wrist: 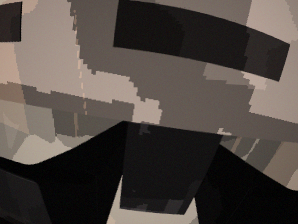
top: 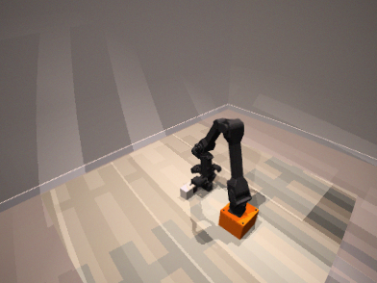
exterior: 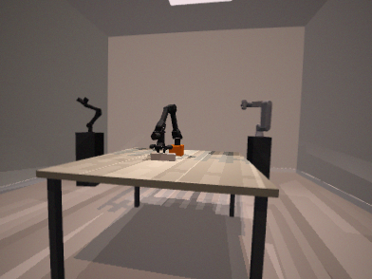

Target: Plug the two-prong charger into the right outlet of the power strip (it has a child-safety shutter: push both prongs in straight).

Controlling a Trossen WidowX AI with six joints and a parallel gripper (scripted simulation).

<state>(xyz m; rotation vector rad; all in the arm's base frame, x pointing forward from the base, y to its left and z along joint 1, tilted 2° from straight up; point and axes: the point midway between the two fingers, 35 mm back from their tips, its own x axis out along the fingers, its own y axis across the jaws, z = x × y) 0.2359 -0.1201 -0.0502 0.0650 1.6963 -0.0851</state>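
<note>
My gripper tip is 20 mm short of the black two-prong charger and 10 mm below it.
</note>
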